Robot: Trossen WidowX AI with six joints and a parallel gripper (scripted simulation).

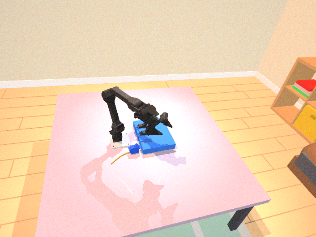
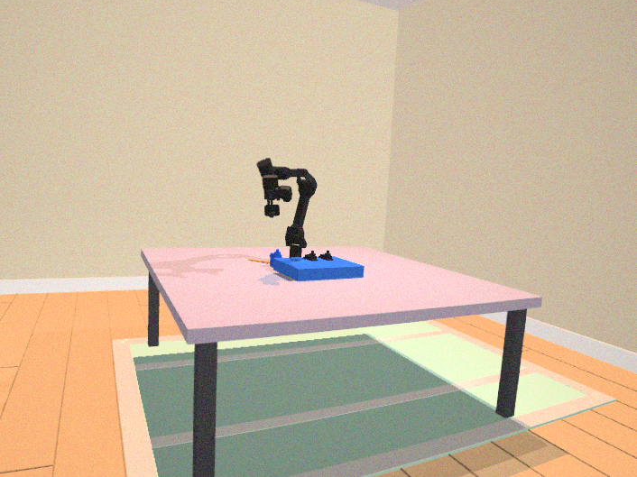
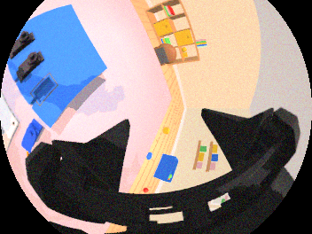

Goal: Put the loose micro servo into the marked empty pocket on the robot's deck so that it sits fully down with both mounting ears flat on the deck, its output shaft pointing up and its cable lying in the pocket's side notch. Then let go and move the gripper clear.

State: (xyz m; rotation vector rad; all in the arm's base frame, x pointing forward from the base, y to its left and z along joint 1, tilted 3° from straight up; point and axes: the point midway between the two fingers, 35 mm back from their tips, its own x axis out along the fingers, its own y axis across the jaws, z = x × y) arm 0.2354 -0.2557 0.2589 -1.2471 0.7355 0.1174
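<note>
Right now the robot deck is 50 mm ahead of my gripper tip, 220 mm to the left of it and 240 mm below it.
</note>
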